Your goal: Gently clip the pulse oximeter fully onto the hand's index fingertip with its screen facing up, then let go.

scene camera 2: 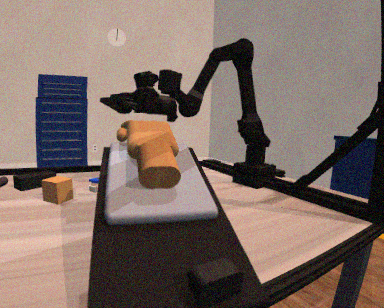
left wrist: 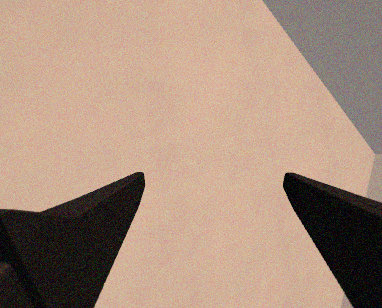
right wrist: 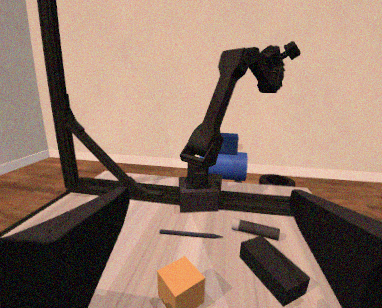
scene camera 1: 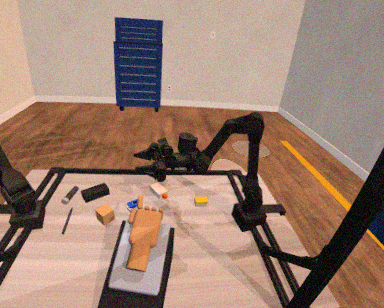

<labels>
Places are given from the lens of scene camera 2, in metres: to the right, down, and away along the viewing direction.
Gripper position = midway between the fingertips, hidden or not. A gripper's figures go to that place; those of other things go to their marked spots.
right gripper (scene camera 2: 104,98): -0.22, -0.14, 0.56
orange cube (scene camera 2: 56,190): -0.30, 0.08, 0.47
</labels>
